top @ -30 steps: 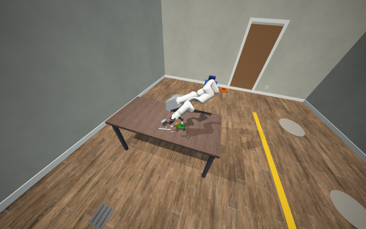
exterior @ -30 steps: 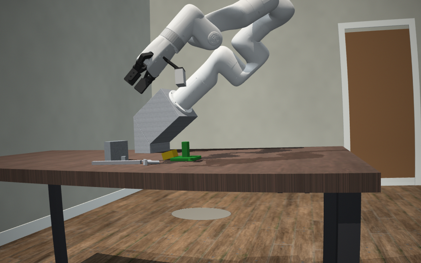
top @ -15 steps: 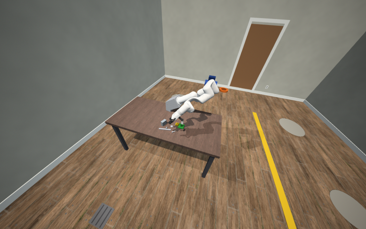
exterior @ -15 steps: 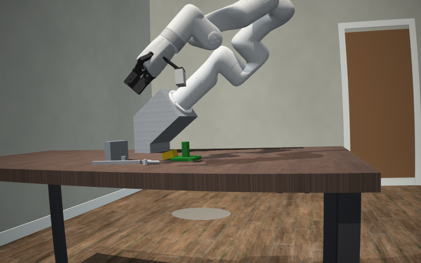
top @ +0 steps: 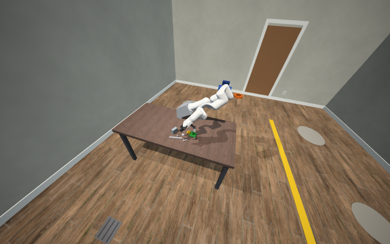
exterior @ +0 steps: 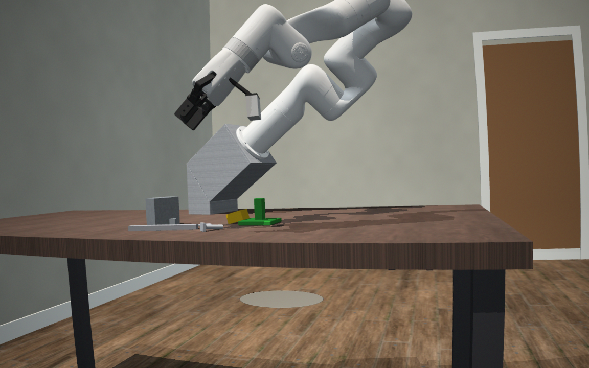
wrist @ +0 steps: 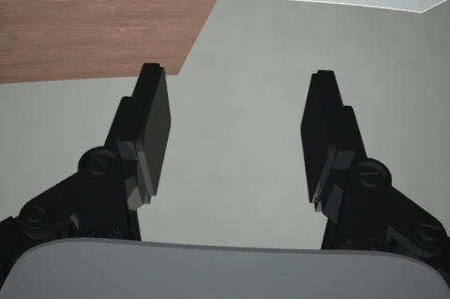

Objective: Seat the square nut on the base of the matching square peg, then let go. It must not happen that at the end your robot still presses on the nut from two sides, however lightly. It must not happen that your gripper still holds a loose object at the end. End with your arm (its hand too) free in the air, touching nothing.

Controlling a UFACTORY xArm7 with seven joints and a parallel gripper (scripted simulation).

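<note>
Now: hand 130 mm past the small grey square tile, 60 mm to the left of it and 240 mm above it. Also, from my hand: grey bolt: 40 mm behind, 10 mm to the left, 230 mm below; then grey block: 120 mm behind, 170 mm to the right, 210 mm below; then flat grey bar: 40 mm behind, 110 mm to the right, 240 mm below.
</note>
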